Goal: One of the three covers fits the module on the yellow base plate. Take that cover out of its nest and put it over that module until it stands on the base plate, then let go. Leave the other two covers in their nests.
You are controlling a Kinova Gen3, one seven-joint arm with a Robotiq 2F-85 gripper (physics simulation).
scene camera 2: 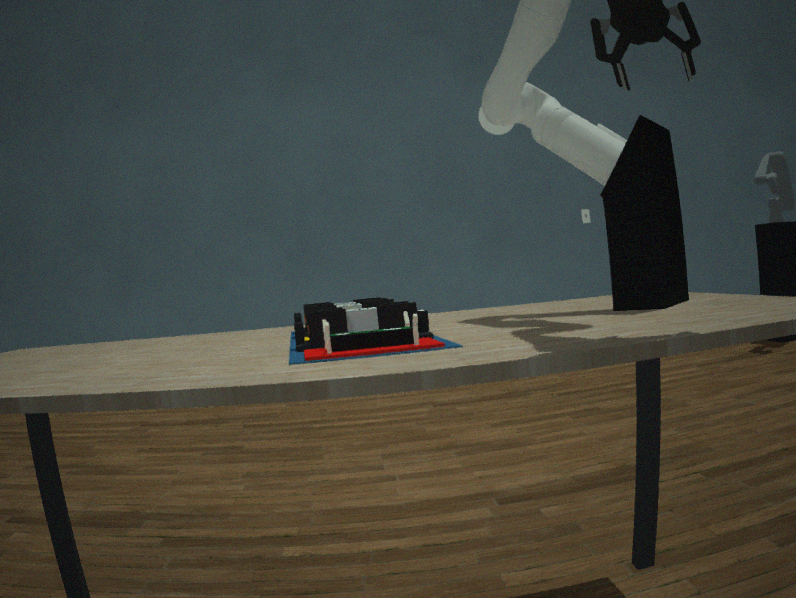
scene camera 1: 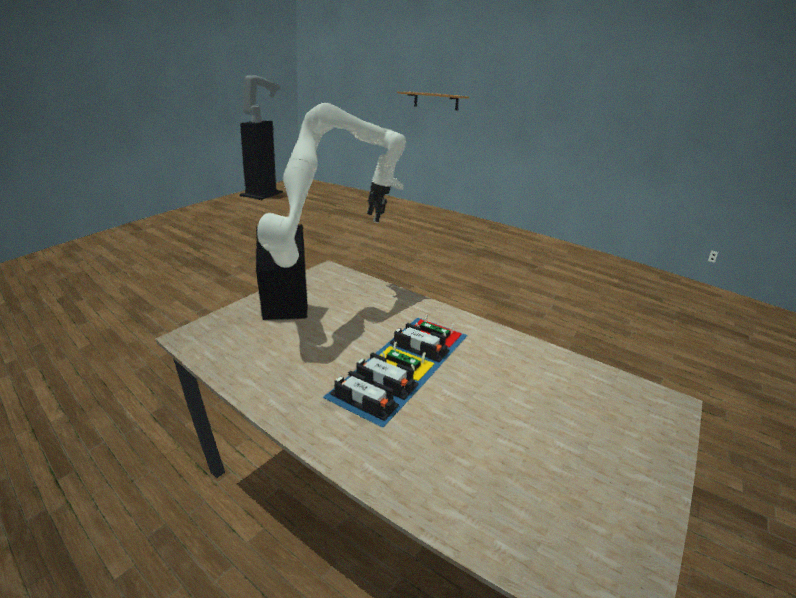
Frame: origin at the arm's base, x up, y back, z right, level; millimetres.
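Seen in the pictures: gripper, between the fingertips: (scene camera 2: 658, 85) (scene camera 1: 372, 218); arm's base, origin of its link: (scene camera 2: 625, 171) (scene camera 1: 286, 255).
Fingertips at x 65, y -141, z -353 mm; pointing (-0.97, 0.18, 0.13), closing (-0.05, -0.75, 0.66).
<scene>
Offsets run from my fingertips to a thing's top centre. "pt": to the spot under its first point. Level surfaces: height alone.
The yellow base plate {pt dy -440, dx -306, dz +399 mm} (scene camera 1: 422, 371) carries a green-topped module {pt dy -372, dx -286, dz +399 mm} (scene camera 1: 403, 359) between white posts. Three covers with light grey tops sit in black nests: one cover {dy -371, dx -262, dz +281 mm} (scene camera 1: 420, 338) (scene camera 2: 361, 319) between the yellow and the red plate, one cover {dy -361, dx -262, dz +497 mm} (scene camera 1: 385, 371) just in front of the yellow plate, and one cover {dy -356, dx -262, dz +605 mm} (scene camera 1: 363, 389) at the near end of the row. Their labels are too small to read. My gripper (scene camera 1: 377, 213) (scene camera 2: 656, 75) is open and empty, high above the table, away from the row, on the robot base side. In scene camera 2 the yellow plate's module is hidden.
A blue mat {dx -310 mm} (scene camera 1: 384, 421) (scene camera 2: 452, 345) lies under the row. A red base plate {dy -376, dx -306, dz +173 mm} (scene camera 1: 454, 337) (scene camera 2: 373, 352) with another green-topped module (scene camera 1: 435, 329) (scene camera 2: 370, 335) and upright white posts is at its far end. The black robot pedestal (scene camera 1: 282, 289) (scene camera 2: 646, 251) stands at the table {dx -312 mm} (scene camera 1: 546, 450) (scene camera 2: 160, 360).
</scene>
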